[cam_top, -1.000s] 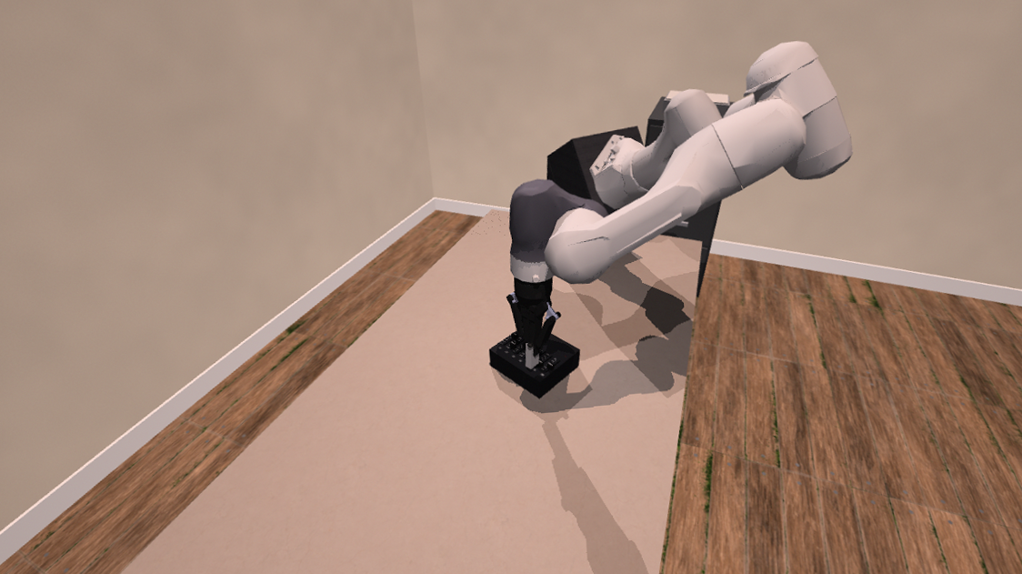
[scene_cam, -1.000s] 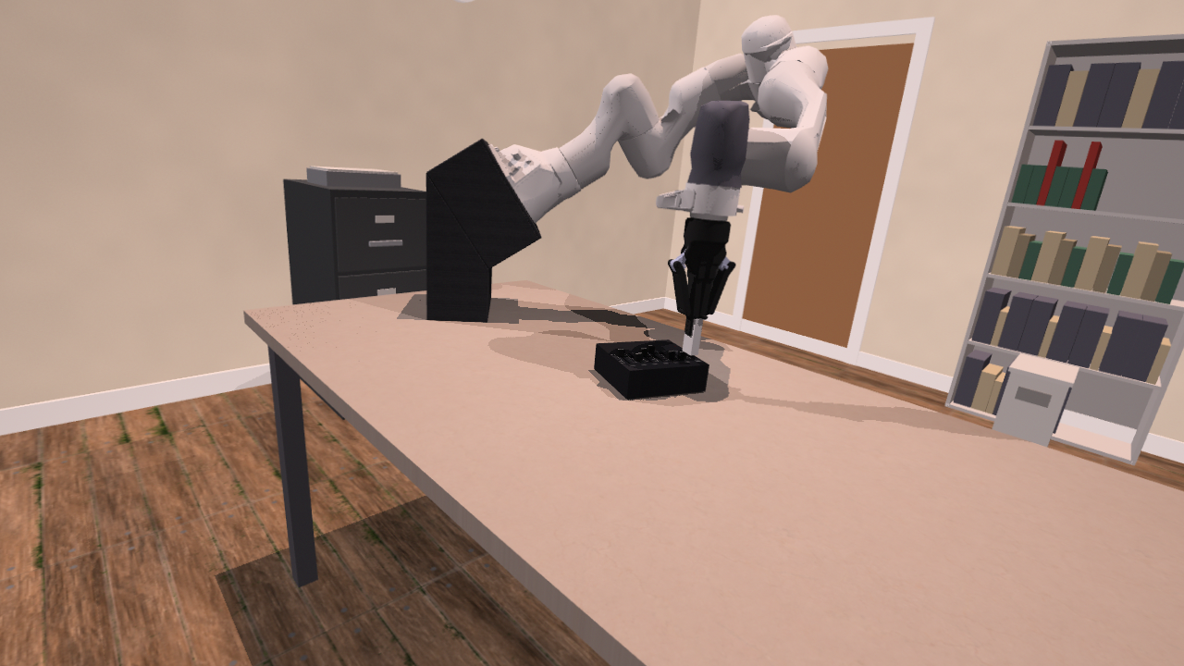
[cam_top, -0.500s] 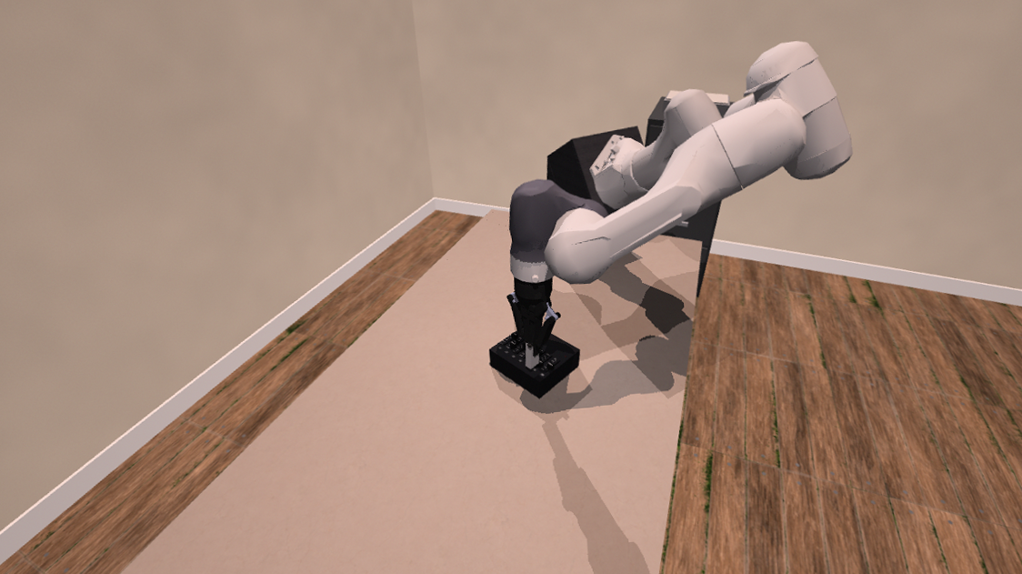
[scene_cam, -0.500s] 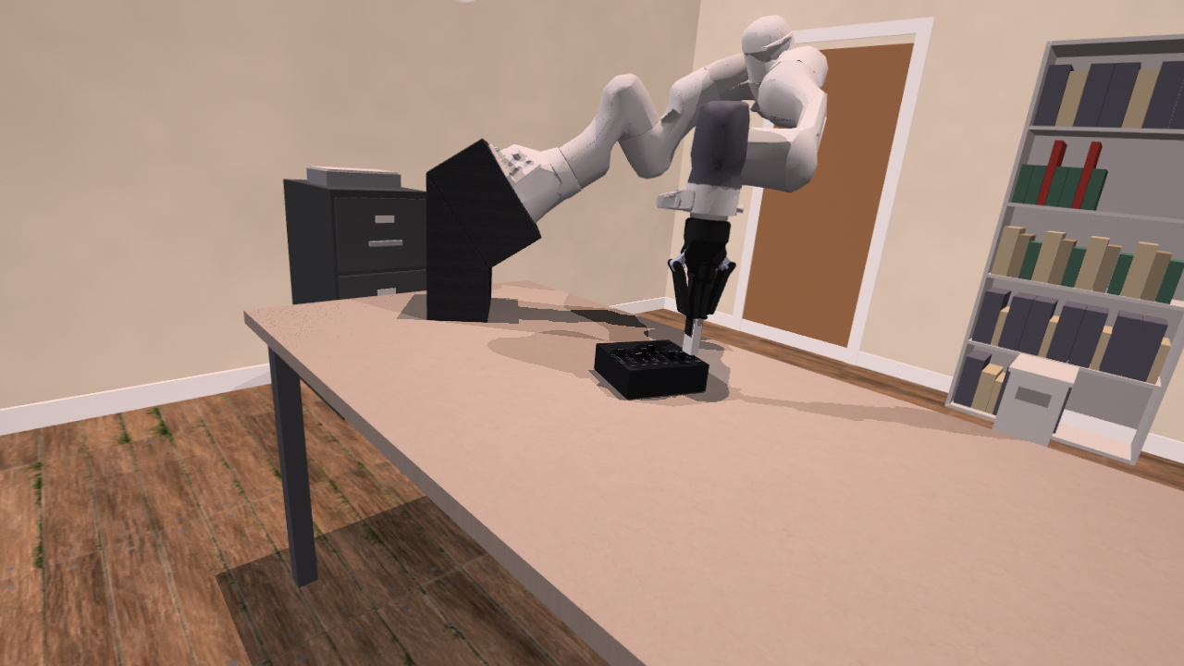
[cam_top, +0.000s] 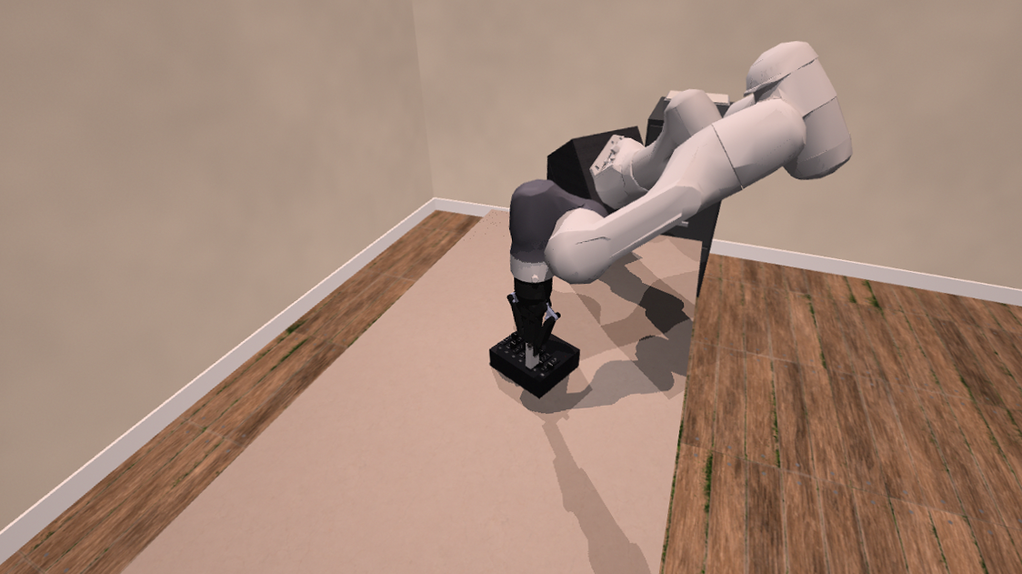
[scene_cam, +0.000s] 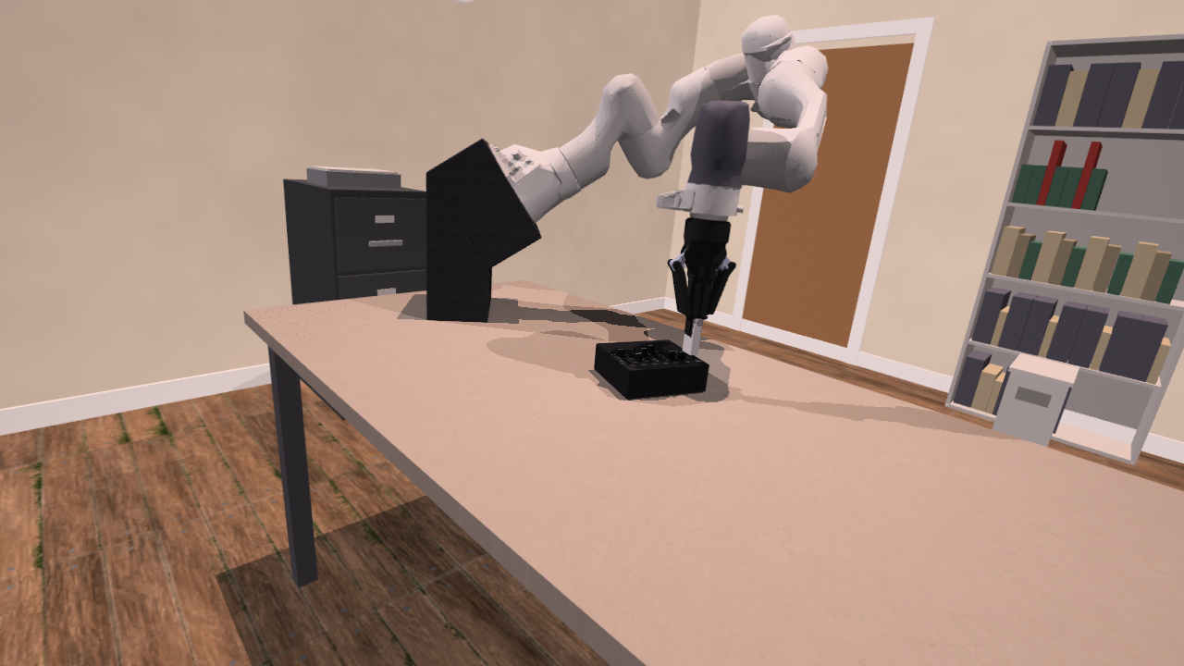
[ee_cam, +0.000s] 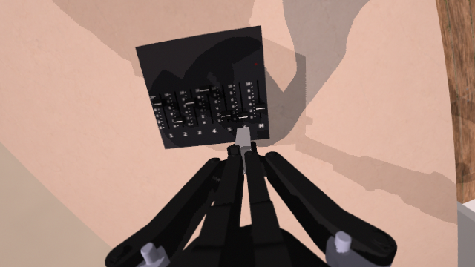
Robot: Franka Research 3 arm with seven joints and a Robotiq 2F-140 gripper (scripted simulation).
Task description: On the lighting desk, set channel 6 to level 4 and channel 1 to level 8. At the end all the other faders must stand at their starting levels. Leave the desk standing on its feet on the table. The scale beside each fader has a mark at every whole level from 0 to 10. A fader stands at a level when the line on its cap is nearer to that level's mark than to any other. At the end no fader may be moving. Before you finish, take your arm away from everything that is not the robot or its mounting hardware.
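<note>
Right now the channel 6 fader cap is 20 mm behind my hand, 10 mm to the left of it and 40 mm below it. The rest, counted from my hand: channel 1 fader cap: 80 mm behind, 90 mm to the right, 40 mm below.
</note>
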